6 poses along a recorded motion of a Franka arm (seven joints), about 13 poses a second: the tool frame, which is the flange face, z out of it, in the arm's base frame.
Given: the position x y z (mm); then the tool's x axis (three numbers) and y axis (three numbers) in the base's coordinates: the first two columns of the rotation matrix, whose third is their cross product.
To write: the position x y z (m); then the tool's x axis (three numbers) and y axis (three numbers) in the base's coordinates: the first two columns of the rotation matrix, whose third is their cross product. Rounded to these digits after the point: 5 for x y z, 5 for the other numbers.
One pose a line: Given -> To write
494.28 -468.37 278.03 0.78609 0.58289 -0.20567 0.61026 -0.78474 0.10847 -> 0.49428 -0.46837 0.27803 0.78609 0.58289 -0.20567 0.61026 -0.78474 0.10847
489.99 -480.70 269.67 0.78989 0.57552 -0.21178 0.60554 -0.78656 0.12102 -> 0.48999 -0.48070 0.26967 0.78989 0.57552 -0.21178 0.60554 -0.78656 0.12102
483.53 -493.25 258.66 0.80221 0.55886 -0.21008 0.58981 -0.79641 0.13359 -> 0.48353 -0.49325 0.25866 0.80221 0.55886 -0.21008 0.58981 -0.79641 0.13359
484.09 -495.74 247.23 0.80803 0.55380 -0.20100 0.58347 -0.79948 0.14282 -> 0.48409 -0.49574 0.24723 0.80803 0.55380 -0.20100 0.58347 -0.79948 0.14282
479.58 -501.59 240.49 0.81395 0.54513 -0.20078 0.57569 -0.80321 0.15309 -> 0.47958 -0.50159 0.24049 0.81395 0.54513 -0.20078 0.57569 -0.80321 0.15309
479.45 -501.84 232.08 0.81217 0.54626 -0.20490 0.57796 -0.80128 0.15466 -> 0.47945 -0.50184 0.23208 0.81217 0.54626 -0.20490 0.57796 -0.80128 0.15466
